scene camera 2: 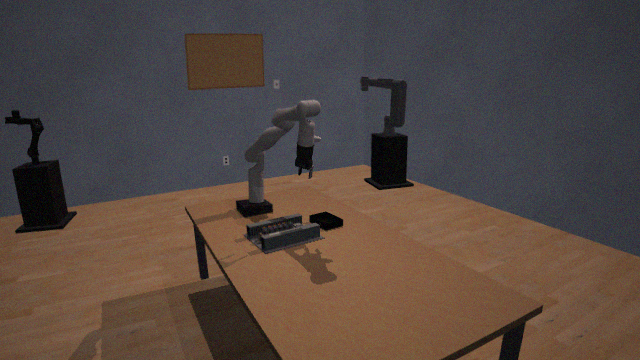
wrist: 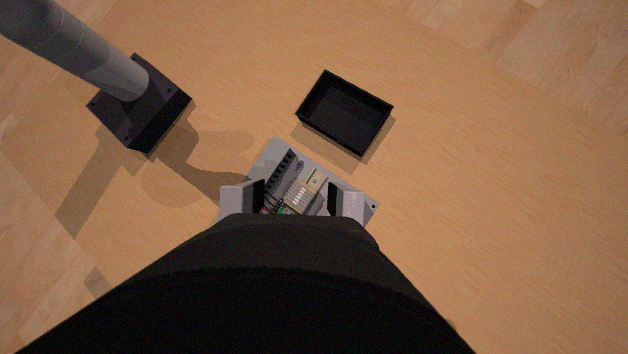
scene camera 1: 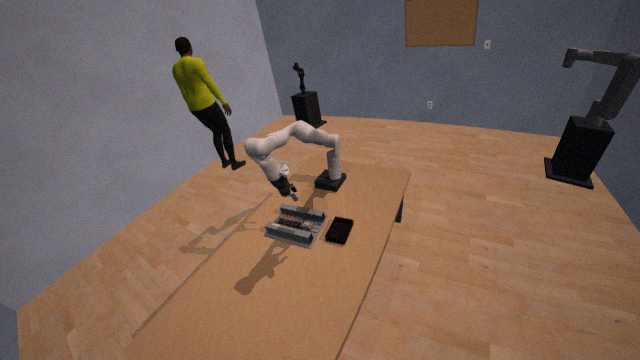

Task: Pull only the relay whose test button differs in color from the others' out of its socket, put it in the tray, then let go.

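Observation:
The relays stand in a dark row between two grey ducts on the panel. They are too small in the scene views to tell their test buttons' colors; in the wrist view the gripper body hides most of the row, and a bit of green and dark wiring shows at its edge. The black tray lies beside the panel, its inside empty. My gripper is open and empty, high above the table and pointing down, apart from the relays and tray.
The raised grey ducts flank the row. Beige terminal blocks sit on the panel's tray side. The arm's black base stands behind the panel. A person in yellow stands beyond the table's left side.

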